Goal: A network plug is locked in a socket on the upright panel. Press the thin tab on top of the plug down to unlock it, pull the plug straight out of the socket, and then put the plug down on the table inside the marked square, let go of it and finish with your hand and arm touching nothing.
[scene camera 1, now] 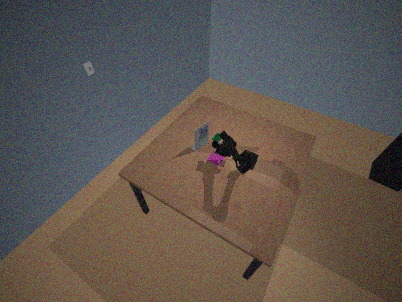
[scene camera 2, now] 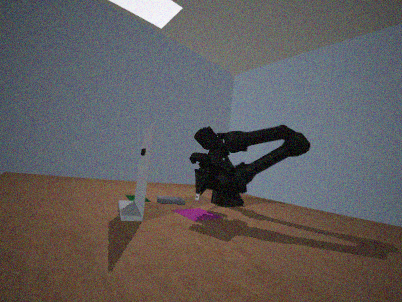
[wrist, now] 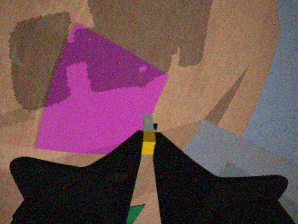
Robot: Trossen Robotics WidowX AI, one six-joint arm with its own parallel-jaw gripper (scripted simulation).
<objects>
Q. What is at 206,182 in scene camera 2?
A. The gripper.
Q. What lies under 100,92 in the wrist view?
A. A marked square.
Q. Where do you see an upright grey panel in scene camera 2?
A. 129,210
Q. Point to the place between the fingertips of the gripper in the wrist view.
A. At 148,136
</objects>
